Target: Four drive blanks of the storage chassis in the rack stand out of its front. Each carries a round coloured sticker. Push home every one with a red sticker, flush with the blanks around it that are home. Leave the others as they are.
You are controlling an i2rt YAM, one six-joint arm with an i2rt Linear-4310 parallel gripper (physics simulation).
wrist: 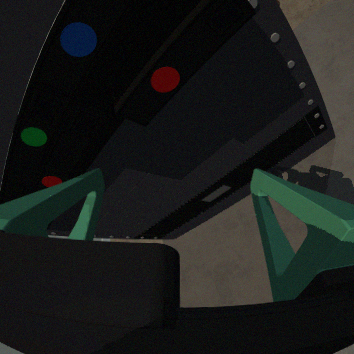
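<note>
In the wrist view, a dark drive blank with a red sticker [165, 79] shows at upper middle, and its lower end stands out from the dark front. A blue sticker [78, 39] is at the upper left and a green sticker [34, 136] at the left. A second red sticker [51, 181] is at the lower left, close to the left finger and seen at a steep slant. The blanks' outlines there are too dark to tell how far each stands out. My green-fingered gripper [176, 176] is open and empty, in front of the dark chassis face.
A rack edge with a row of round screw heads [302, 85] runs down the upper right. A black strip with a pale label [216, 193] slants across the middle right. A dark jagged shape [325, 181] shows behind the right finger. Brown-grey floor [220, 260] shows below.
</note>
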